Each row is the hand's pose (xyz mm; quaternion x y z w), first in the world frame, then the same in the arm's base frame.
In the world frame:
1: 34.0 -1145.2 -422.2 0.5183 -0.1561 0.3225 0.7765
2: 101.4 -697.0 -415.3 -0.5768 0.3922 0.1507 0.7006
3: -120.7 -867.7 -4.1 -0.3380 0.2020 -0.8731 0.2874
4: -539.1 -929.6 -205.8 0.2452 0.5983 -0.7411 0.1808
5: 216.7 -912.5 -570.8 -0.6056 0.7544 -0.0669 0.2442
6: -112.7 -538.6 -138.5 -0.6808 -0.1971 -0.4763 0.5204
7: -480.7 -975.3 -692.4 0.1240 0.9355 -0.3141 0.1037
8: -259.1 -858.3 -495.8 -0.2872 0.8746 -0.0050 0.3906
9: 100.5 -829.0 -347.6 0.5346 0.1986 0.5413 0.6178
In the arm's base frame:
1: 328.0 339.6 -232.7 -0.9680 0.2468 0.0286 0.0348
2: 488.1 144.1 143.7 0.3222 0.1530 0.4943 0.7928
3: 300.2 -182.2 -181.5 -0.0409 0.8805 -0.2202 0.4179
4: -147.5 -78.9 -89.7 -0.1744 -0.9608 -0.1077 0.1869
5: 530.7 403.2 21.3 -0.1146 0.4617 0.6920 0.5430
6: 356.5 -215.9 168.0 0.0417 0.3666 -0.3135 0.8750
7: -174.6 373.0 103.6 -0.0988 -0.7547 -0.6256 0.1713
8: 93.8 202.7 83.6 0.1774 0.4923 0.7863 0.3285
9: 469.8 146.3 -3.5 -0.8648 0.2753 -0.3805 0.1775

